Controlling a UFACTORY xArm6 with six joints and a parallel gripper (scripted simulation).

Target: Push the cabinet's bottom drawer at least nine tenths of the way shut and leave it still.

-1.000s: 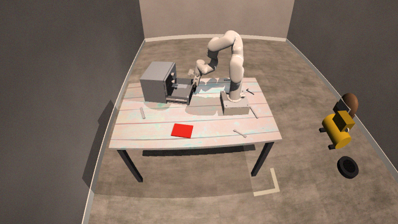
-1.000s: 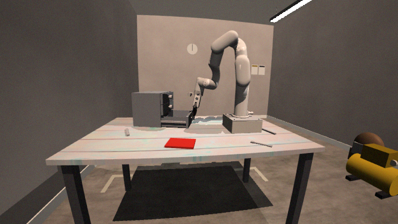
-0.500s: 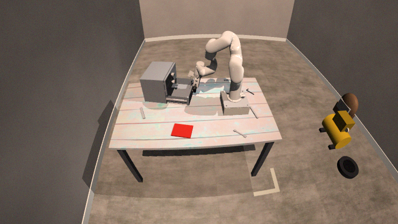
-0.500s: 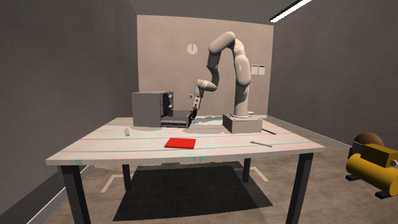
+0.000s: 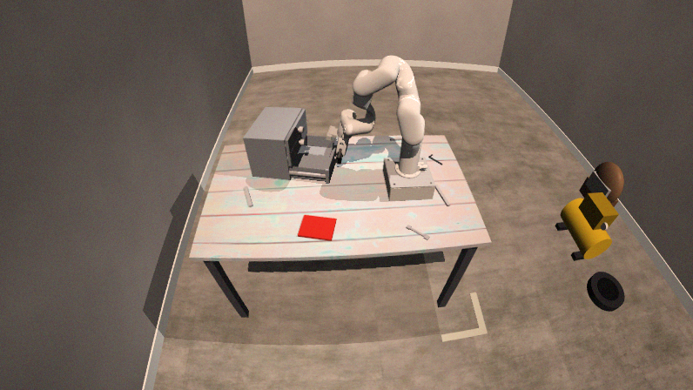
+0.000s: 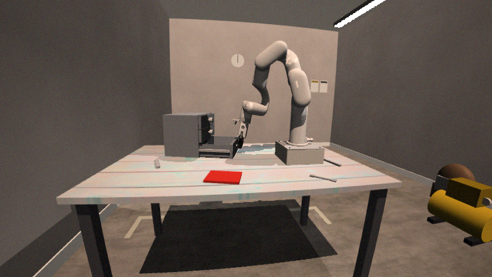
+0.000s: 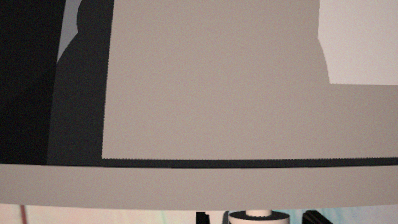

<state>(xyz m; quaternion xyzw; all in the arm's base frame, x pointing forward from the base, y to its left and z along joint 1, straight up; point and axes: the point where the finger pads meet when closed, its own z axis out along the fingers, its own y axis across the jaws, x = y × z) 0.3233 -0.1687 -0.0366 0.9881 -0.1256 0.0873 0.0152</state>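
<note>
The bottom drawer lies 13 cm ahead of my hand, 3 cm to the right of it and 3 cm below it. From my hand the other things lie so: flat red square 42 cm to the left, 13 cm ahead, 5 cm below; tool 53 cm behind, 5 cm below, 2 cm to the right.
</note>
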